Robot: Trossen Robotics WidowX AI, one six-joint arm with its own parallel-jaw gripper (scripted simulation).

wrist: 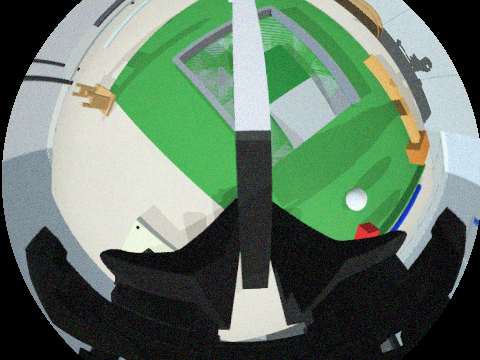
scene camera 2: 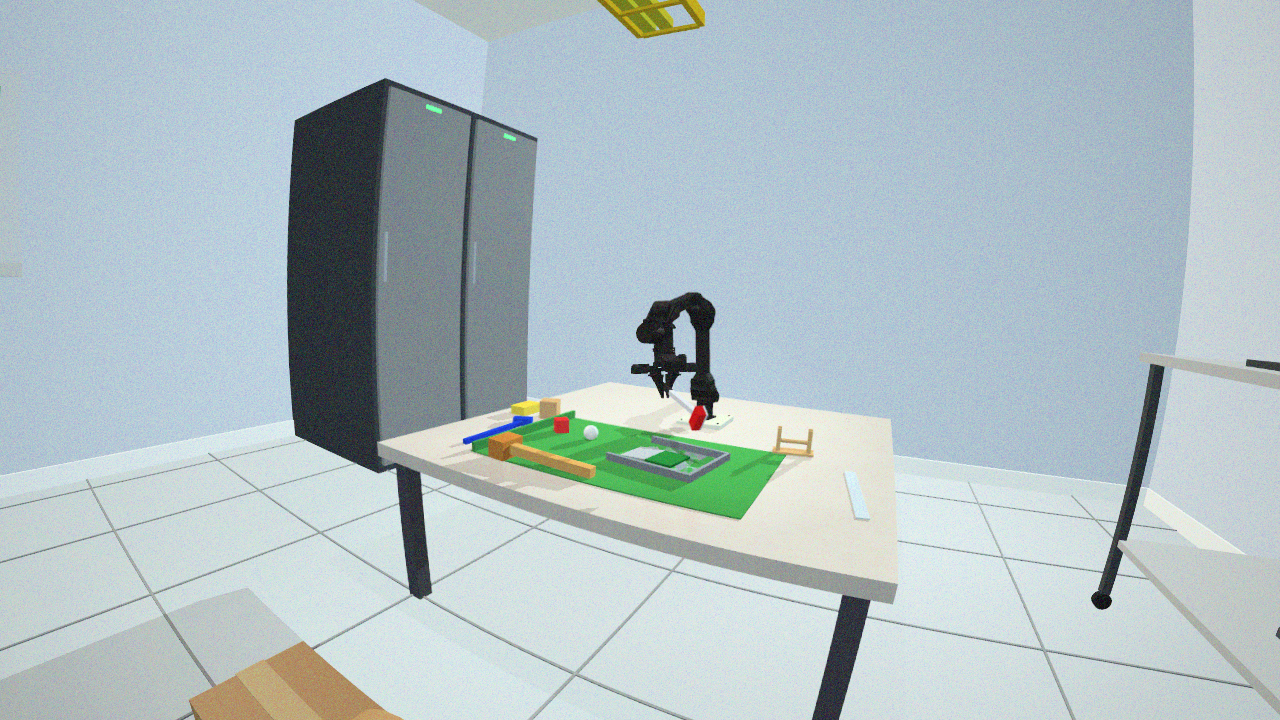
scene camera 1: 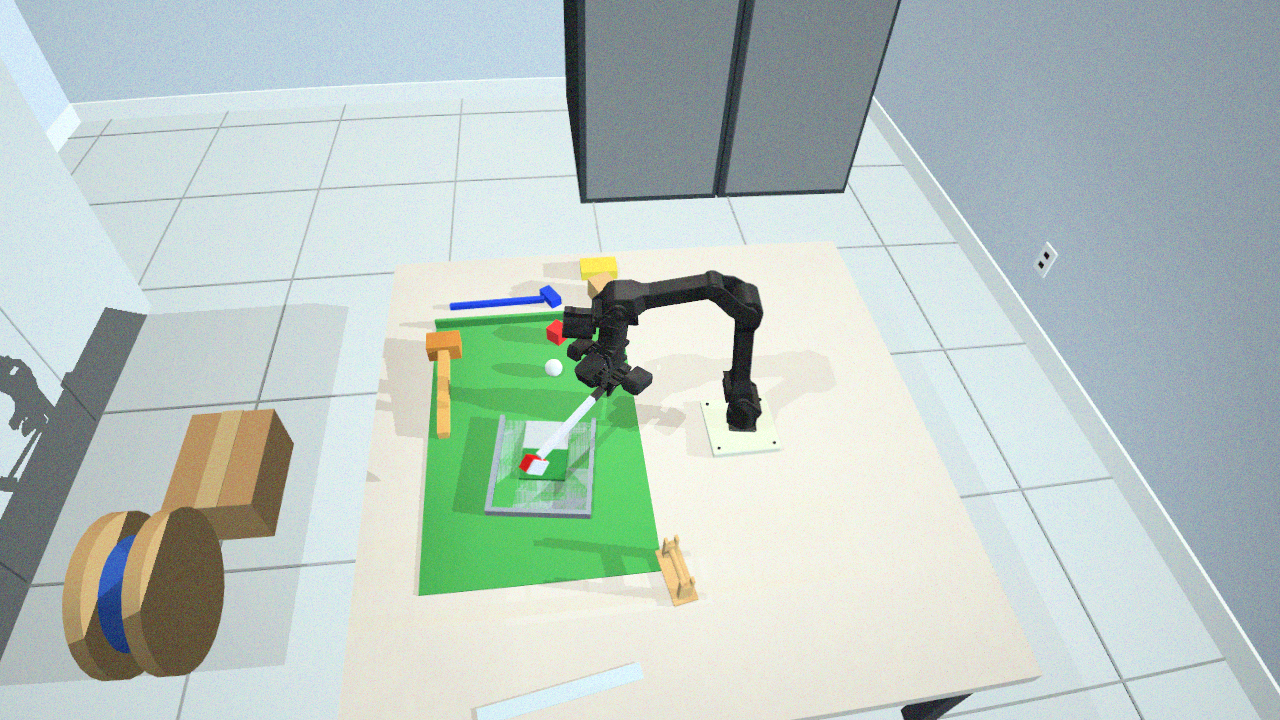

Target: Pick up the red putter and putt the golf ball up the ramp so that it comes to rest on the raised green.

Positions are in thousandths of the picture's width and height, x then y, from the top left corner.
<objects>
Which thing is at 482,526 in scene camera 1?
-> The gripper.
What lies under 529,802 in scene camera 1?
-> A wooden rack.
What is the gripper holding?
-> A red putter.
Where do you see an orange mallet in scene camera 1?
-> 346,481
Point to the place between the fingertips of the gripper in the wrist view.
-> At 522,565
</objects>
